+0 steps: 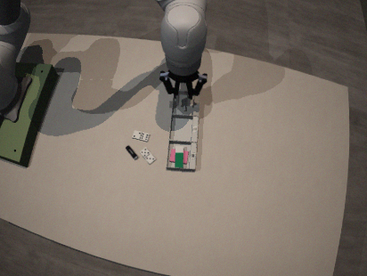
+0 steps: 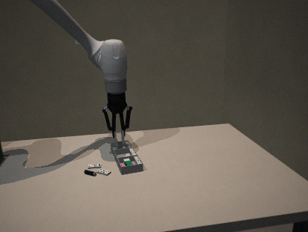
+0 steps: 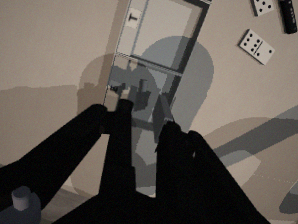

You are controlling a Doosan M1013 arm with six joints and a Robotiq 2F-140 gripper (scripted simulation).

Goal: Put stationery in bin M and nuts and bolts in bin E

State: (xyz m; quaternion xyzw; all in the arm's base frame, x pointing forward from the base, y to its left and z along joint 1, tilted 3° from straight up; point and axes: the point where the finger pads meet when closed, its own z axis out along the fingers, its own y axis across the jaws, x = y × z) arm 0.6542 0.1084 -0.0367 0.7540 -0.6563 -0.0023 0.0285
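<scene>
The grey bolt lies 6 cm below my hand. Round my hand: pink pad 17 cm to the right, 6 cm below, 2 cm ahead; then green eraser 17 cm to the right, 5 cm below, 2 cm ahead; then grey three-compartment bin row 8 cm to the right, 5 cm below, 2 cm ahead.
</scene>
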